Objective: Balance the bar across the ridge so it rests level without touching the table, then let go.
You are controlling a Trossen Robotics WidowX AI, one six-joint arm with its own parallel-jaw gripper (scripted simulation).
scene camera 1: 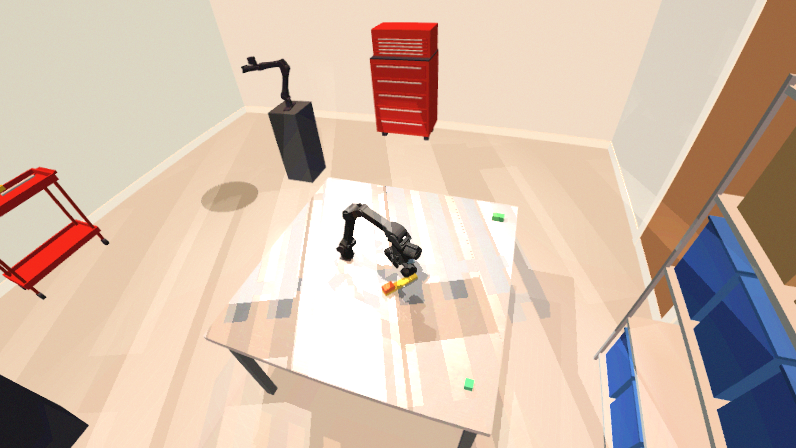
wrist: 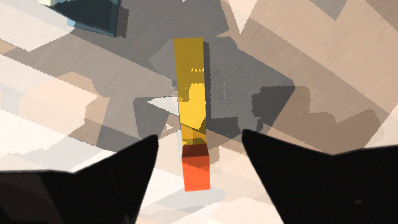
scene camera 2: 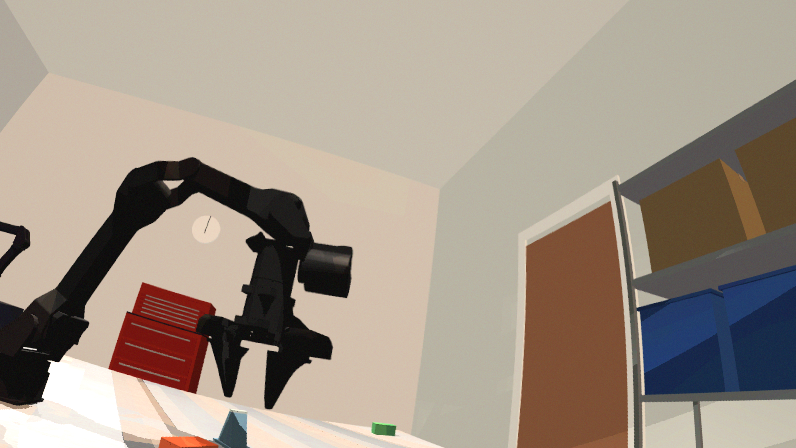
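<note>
My gripper (scene camera 2: 247, 403) (wrist: 200, 137): open, holding nothing. Also visible: a bar (wrist: 189, 59).
</note>
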